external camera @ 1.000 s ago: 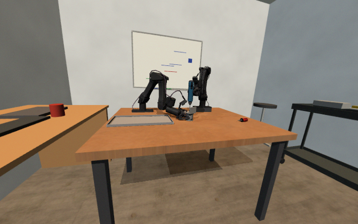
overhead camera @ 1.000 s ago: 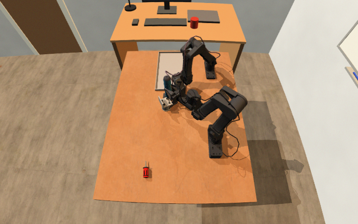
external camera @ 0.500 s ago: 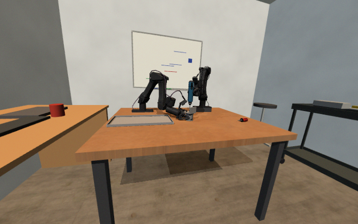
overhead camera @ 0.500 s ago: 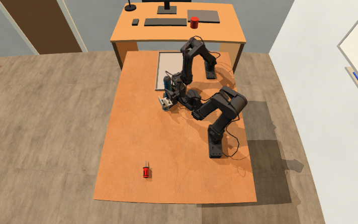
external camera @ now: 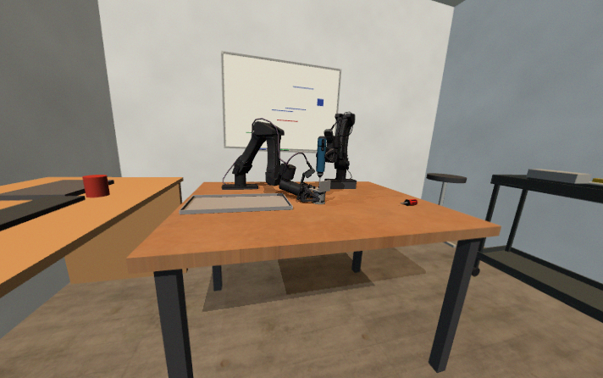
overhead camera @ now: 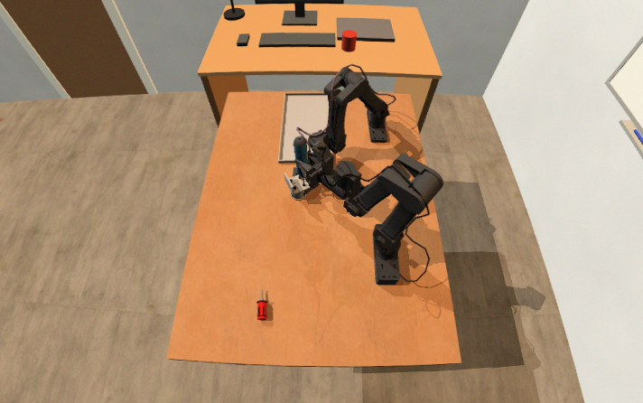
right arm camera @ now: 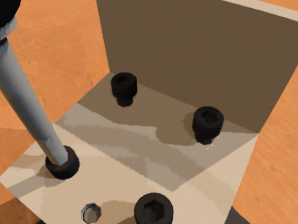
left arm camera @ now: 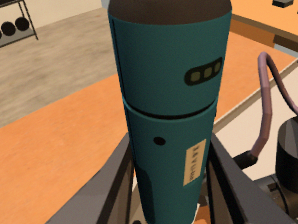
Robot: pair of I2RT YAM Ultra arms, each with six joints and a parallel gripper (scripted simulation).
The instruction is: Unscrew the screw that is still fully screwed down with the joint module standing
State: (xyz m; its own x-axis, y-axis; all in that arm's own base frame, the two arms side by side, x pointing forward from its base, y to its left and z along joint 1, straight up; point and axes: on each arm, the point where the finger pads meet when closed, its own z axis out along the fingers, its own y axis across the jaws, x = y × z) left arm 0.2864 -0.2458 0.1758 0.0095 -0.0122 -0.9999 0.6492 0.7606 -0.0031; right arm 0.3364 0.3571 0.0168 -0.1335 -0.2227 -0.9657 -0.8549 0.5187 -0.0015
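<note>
The l-shaped bracket lies 5 cm above my right hand. Round my right hand: small red screwdriver: 43 cm to the left, 8 cm ahead, 1 cm below; grey bit: 7 cm above, 2 cm behind, 1 cm to the left; grey tray: 36 cm to the right, 2 cm below.
</note>
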